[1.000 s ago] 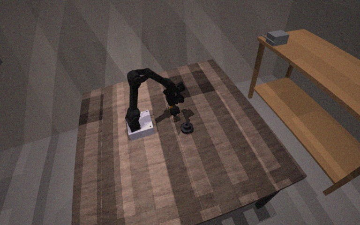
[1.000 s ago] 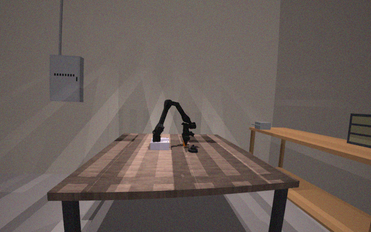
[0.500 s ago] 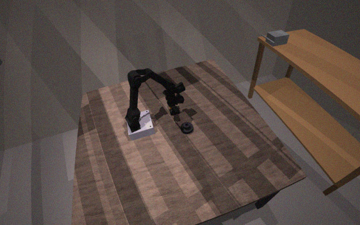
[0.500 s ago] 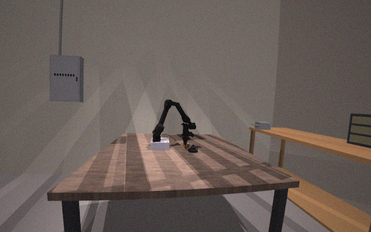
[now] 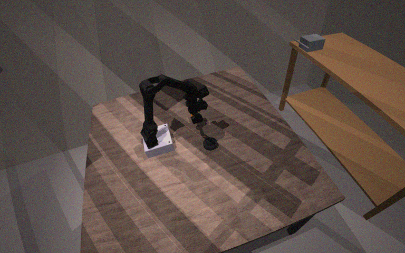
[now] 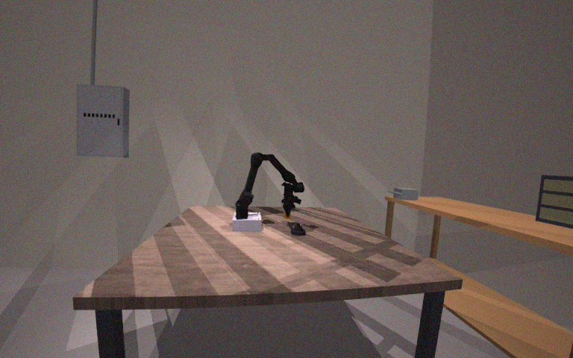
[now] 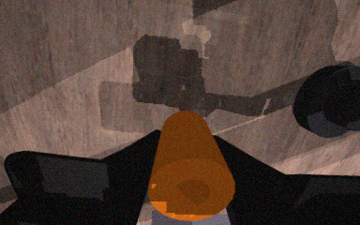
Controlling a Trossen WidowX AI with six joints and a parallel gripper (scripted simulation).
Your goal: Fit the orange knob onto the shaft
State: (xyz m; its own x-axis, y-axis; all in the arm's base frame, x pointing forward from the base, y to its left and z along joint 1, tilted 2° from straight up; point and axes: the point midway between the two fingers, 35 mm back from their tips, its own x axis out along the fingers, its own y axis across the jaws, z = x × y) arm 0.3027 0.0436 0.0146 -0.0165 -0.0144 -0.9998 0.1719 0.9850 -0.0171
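My gripper tip is now 1 cm short of the round pedestal, 18 cm to the left of it and 3 cm above it. Round my gripper tip: orange knob (2 cm above).
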